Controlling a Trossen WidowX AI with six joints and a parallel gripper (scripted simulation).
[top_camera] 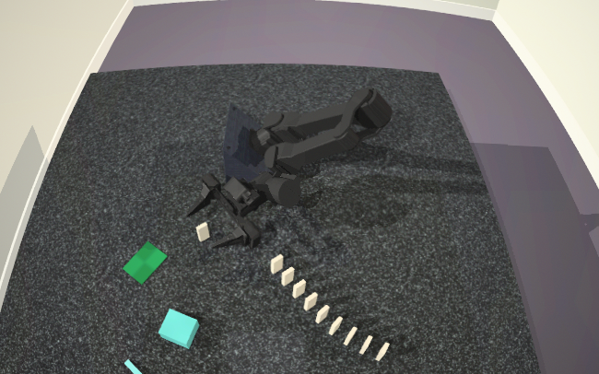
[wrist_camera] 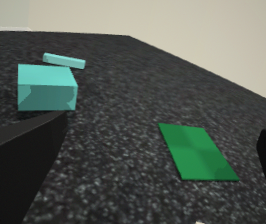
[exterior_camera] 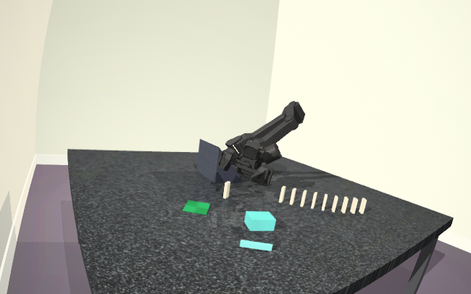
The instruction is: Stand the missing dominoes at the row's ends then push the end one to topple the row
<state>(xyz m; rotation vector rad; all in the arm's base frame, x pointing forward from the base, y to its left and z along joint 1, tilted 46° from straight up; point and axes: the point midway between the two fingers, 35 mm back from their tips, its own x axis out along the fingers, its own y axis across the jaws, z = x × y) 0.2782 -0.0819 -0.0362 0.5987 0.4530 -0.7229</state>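
Right now the flat green tile is 14 cm to the right of my gripper tip, 9 cm below it and 4 cm ahead of it. Round my gripper tip: cyan block: 20 cm ahead, 8 cm below, 3 cm to the right; thin cyan bar: 32 cm ahead, 12 cm to the right, 9 cm below.
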